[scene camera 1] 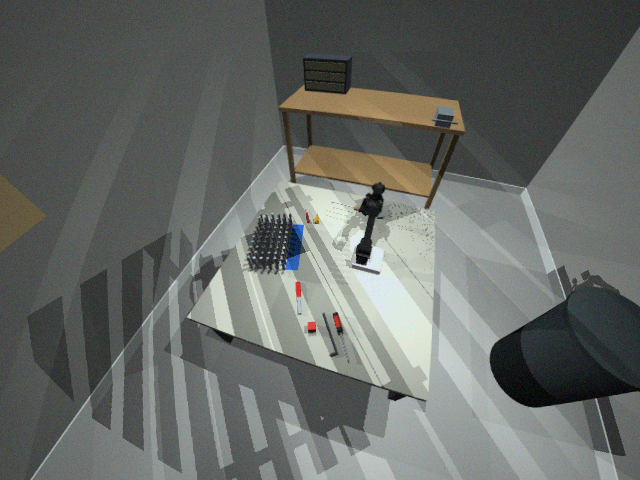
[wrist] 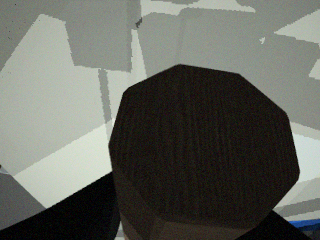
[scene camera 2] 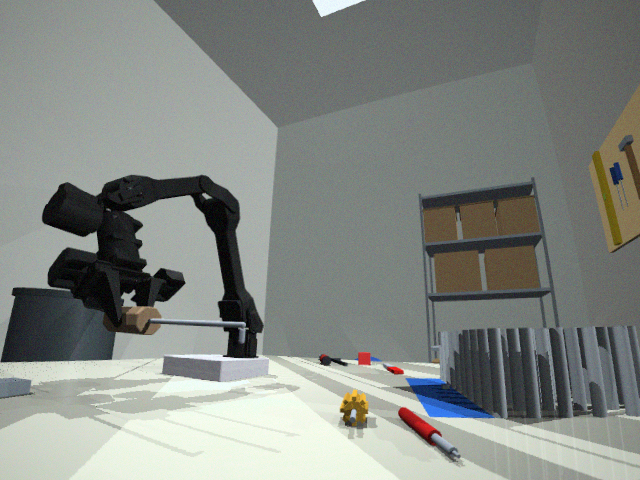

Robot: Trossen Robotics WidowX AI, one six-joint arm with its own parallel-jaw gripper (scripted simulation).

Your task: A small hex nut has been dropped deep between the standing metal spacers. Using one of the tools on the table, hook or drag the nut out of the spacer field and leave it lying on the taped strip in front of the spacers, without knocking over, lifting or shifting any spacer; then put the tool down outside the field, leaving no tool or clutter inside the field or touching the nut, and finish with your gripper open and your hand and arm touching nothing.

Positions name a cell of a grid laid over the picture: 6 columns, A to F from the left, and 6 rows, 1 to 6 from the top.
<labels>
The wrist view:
my gripper: D5
wooden-handled hook: D4, held by my gripper
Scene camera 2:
my gripper: B5
wooden-handled hook: B5
yellow gear: D6
</labels>
